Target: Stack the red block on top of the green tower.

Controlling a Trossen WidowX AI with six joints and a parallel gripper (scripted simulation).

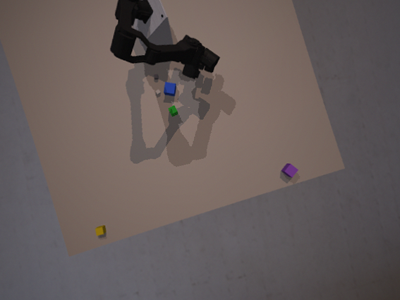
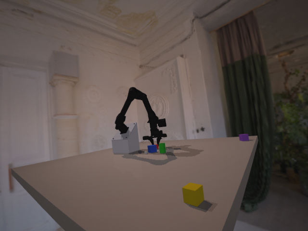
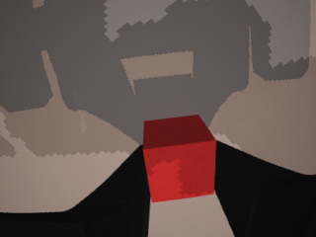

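Now: the blue block 15 cm to the right of my gripper tip, 5 cm ahead of it and 2 cm above it. Also, from my gripper tip: red block: 1 cm above; then small white cube: 20 cm to the right, 3 cm ahead; then small grey cube: 18 cm to the right, 3 cm behind.
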